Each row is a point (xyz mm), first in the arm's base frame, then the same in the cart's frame.
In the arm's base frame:
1: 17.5 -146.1 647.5
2: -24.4 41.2 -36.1
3: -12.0 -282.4 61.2
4: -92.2 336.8 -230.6
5: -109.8 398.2 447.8
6: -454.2 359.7 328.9
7: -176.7 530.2 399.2
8: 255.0 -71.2 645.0
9: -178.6 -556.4 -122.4
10: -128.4 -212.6 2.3
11: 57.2 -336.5 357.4
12: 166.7 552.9 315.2
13: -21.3 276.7 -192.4
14: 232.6 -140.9 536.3
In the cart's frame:
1: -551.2 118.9 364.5
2: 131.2 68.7 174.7
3: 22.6 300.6 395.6
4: 345.6 -161.8 -0.5
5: -310.3 -333.9 65.8
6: -120.9 -508.2 326.5
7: -244.0 -467.1 19.6
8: -597.7 217.5 140.6
9: 228.6 427.3 674.9
10: 107.7 183.3 425.7
11: -283.2 335.3 422.5
12: -235.7 -247.3 -258.1
13: 290.9 -77.7 -6.8
14: -489.2 273.2 188.5

